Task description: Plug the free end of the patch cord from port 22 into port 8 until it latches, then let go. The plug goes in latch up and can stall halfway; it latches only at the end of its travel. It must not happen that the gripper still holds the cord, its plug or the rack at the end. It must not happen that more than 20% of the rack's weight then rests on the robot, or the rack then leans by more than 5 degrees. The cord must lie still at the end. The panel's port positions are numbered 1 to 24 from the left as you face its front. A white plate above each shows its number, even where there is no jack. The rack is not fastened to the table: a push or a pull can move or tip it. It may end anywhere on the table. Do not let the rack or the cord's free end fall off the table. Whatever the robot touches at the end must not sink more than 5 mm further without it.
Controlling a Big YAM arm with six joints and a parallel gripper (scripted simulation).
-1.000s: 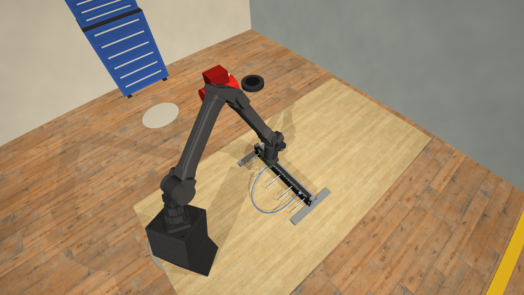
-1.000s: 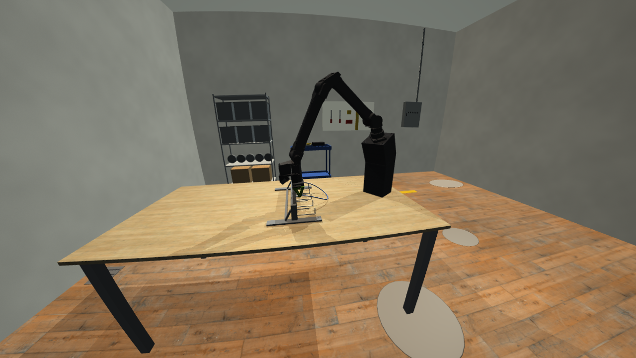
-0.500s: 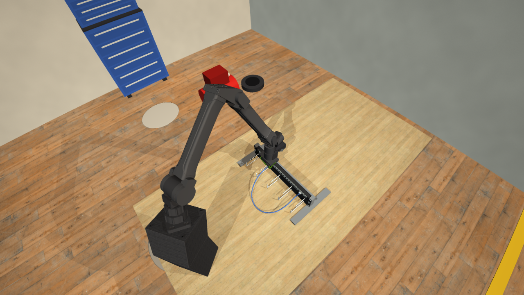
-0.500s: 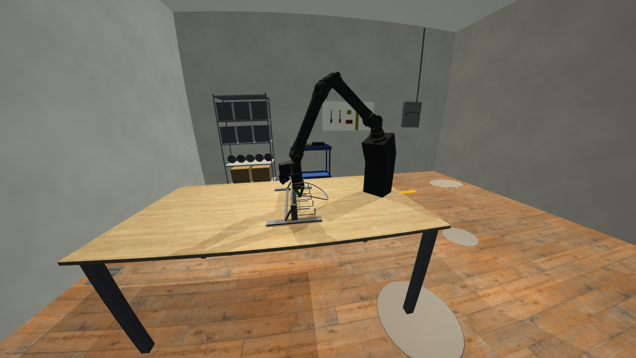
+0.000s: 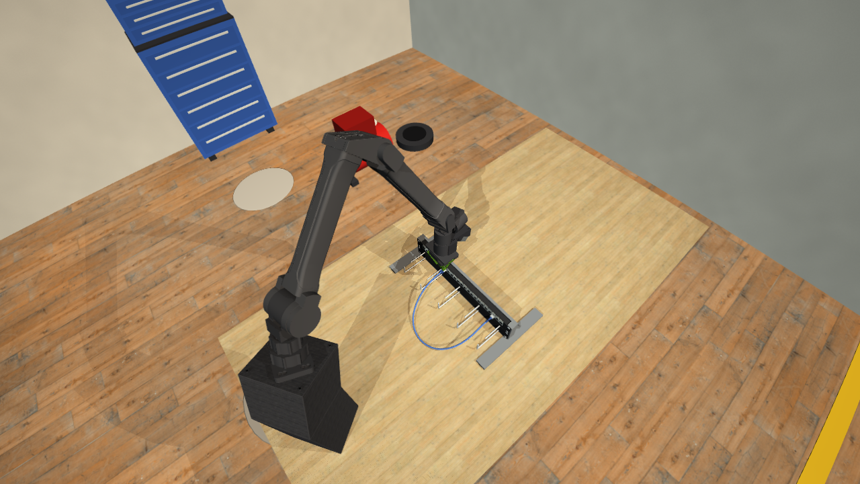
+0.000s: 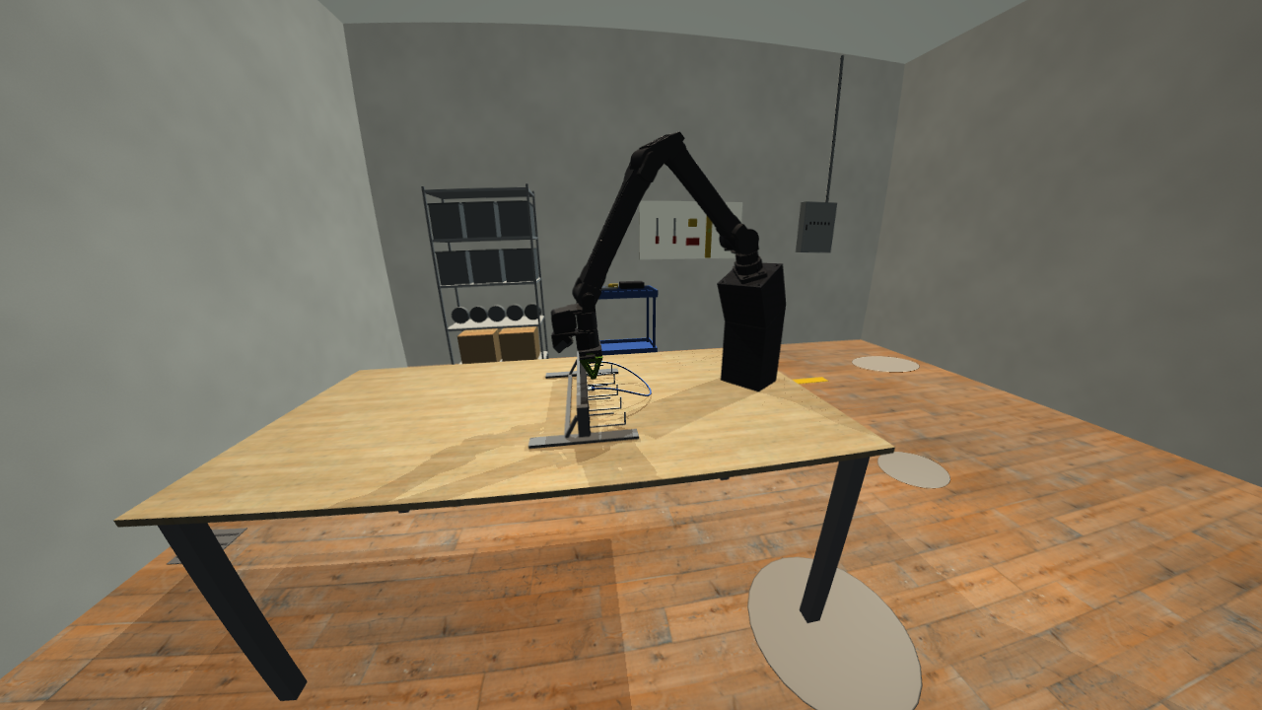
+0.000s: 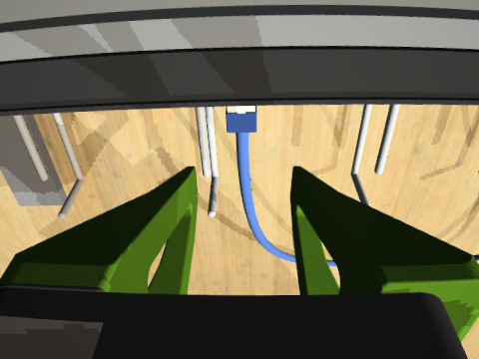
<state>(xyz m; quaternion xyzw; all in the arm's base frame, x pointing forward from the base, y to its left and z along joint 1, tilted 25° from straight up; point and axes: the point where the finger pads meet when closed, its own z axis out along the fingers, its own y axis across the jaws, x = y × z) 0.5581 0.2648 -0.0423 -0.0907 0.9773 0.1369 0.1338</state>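
My hand is 50 mm above the cord plug, 20 mm short of it and 10 mm to the right of it.
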